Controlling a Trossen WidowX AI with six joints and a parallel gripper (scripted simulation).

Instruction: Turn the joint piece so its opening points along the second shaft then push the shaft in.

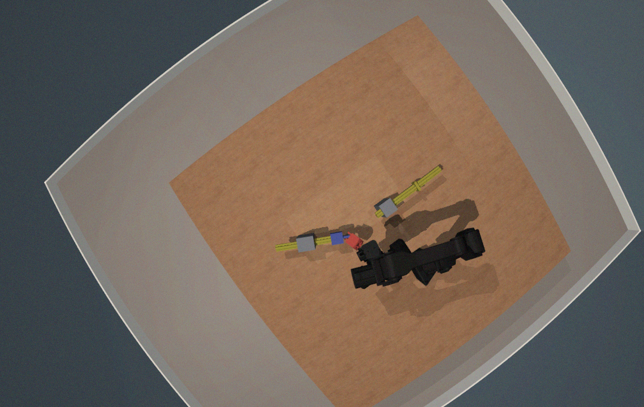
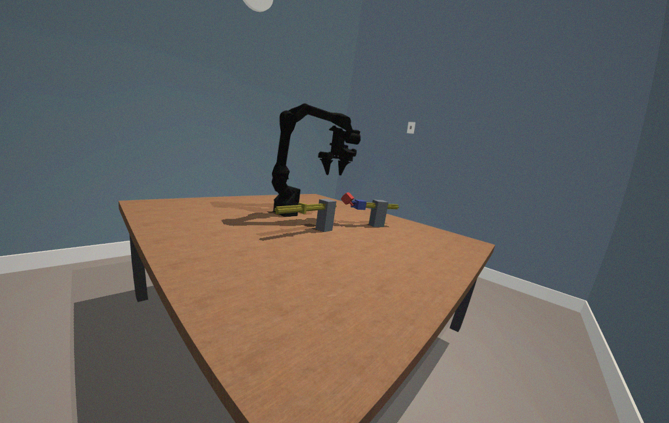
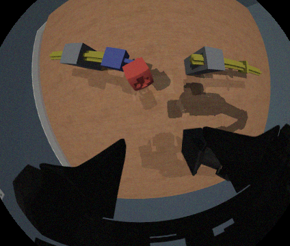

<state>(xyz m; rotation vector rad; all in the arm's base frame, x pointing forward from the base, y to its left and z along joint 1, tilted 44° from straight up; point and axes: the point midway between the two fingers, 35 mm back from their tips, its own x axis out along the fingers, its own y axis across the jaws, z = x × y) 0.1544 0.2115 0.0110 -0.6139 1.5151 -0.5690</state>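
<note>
Now: gripper tip 8 cm short of the red square joint piece, 3 cm to the right of it and 10 cm above it.
</note>
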